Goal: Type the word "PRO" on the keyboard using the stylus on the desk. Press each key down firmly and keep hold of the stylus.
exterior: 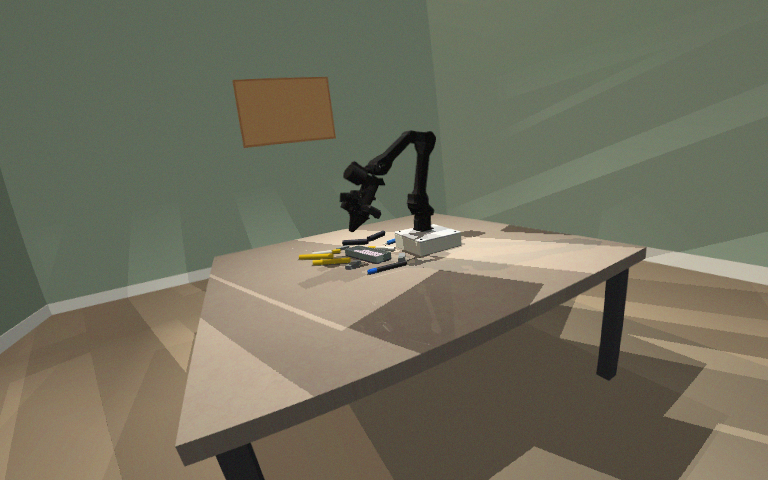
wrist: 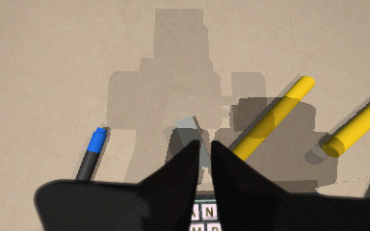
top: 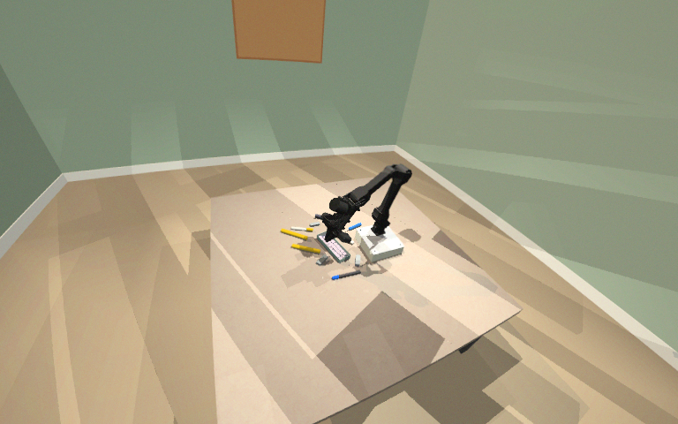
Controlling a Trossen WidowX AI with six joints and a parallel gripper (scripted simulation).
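The blue stylus is 24 cm behind my gripper tip, 15 cm to the right of it and 12 cm below it. From my gripper tip the other things lie so: grey block: 1 cm ahead, 1 cm to the left, 12 cm below; then grey stylus tip: 21 cm behind, 14 cm to the right, 12 cm below; then blue-capped dark pen: 3 cm behind, 13 cm to the left, 12 cm below.
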